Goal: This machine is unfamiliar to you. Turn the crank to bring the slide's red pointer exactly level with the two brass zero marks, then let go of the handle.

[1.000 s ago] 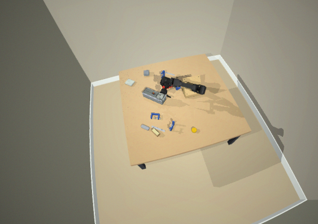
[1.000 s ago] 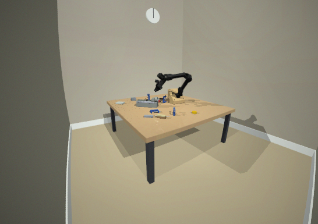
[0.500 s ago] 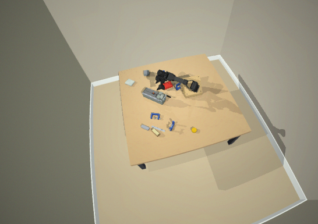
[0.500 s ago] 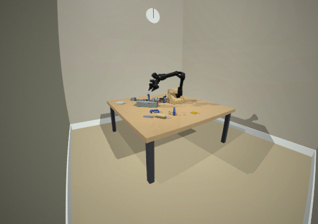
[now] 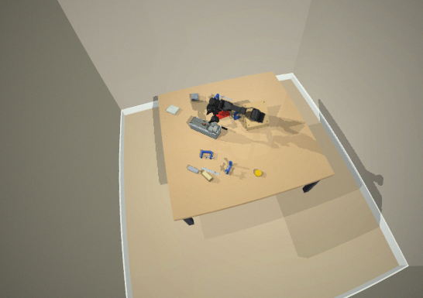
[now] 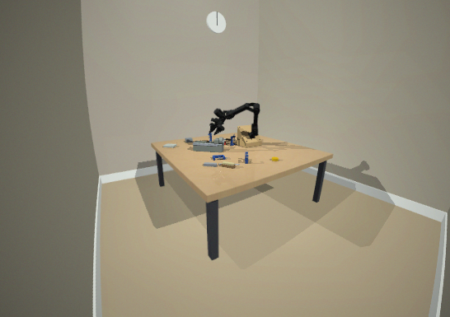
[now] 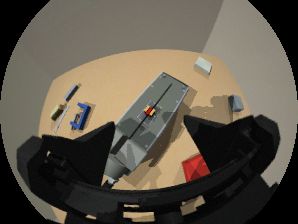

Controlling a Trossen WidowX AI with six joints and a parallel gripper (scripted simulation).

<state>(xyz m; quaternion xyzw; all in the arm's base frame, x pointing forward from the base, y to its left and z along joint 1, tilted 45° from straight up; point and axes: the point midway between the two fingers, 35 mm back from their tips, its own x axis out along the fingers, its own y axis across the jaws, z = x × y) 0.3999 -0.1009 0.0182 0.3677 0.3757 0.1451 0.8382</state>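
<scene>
Now: the dark crank handle 11 cm behind my gripper tip, 10 cm to the left of it and 4 cm below it. From my gripper tip the other things lie so: red pointer 6 cm below, 3 cm ahead; tan block 43 cm to the left, 13 cm below, 12 cm ahead; pale tile 33 cm to the right, 29 cm ahead, 13 cm below.
</scene>
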